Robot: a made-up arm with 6 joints.
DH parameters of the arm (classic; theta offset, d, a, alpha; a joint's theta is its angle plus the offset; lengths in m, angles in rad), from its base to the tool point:
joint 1: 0 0.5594 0.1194 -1.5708
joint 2: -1.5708 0 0.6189 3.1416
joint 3: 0 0 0.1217 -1.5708
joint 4: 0 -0.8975 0 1.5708
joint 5: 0 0 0 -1.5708
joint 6: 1.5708 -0.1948 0 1.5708
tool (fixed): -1.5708 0 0 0
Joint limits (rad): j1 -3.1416..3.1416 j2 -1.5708..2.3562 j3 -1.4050..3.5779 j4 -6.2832..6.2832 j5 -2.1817..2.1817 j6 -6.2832..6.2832
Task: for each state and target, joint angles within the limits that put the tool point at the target. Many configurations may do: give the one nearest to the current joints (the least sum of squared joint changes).
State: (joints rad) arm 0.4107 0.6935 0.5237 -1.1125 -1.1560 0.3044
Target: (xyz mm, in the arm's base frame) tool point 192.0 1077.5 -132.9
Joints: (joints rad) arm 1.2467 1.2424 0.0329 -1.0905 -1.2022 0.3044
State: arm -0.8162 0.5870 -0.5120 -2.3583 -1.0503 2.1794
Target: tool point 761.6 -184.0 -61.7
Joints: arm -0.3988 0.8914 -0.7374 -2.2831 -1.0272 2.1794
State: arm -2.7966 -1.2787 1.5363 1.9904 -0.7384 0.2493
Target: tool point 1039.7 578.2 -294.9
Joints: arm -2.6598 -1.5708 2.3339 2.1263 -0.1857 0.2493
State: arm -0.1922 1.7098 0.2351 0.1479 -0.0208 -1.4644
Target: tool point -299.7 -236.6 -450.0
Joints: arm 0.6690 2.3562 -0.3511 0.1433 0.0102 -1.4644
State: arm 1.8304 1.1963 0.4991 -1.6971 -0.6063 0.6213
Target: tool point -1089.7 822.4 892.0
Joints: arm 2.3793 0.4069 0.0512 -1.5874 -0.9441 0.6213
